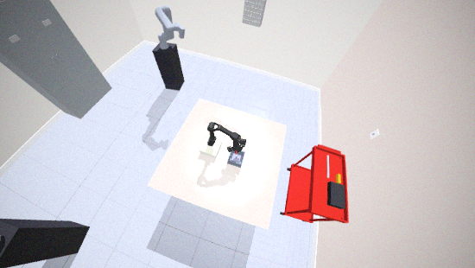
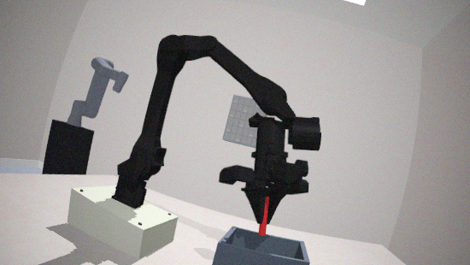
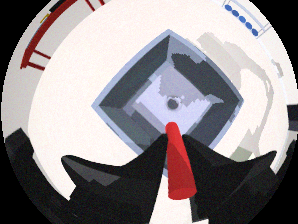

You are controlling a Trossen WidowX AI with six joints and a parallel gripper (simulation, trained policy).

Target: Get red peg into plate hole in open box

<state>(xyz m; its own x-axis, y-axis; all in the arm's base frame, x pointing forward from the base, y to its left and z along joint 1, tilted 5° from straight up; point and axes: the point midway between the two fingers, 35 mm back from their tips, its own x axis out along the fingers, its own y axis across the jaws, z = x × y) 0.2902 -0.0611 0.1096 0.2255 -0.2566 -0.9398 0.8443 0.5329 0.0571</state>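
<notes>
My gripper tip is 8 cm above the pale plate, 3 cm to the left of it and 1 cm short of it. Also, from my gripper tip: red peg 2 cm above; then grey box 10 cm below, 3 cm to the right, 1 cm ahead.
</notes>
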